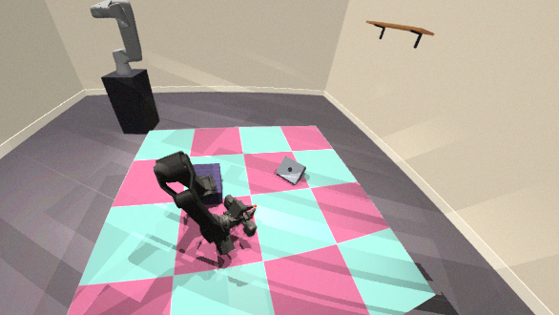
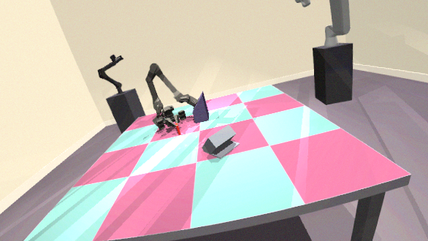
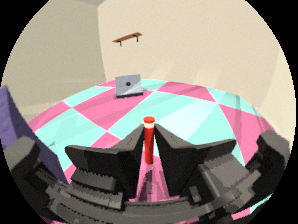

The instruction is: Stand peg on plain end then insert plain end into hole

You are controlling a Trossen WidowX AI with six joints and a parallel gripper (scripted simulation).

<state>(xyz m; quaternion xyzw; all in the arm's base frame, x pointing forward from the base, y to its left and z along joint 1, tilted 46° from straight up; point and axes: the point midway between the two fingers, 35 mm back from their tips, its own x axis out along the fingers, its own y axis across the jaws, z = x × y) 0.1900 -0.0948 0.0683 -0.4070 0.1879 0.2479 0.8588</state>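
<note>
Now: gripper tip 1 cm above the red peg. Also, from my gripper tip: sloped grey panel: 21 cm ahead, 26 cm to the left, 3 cm below.
</note>
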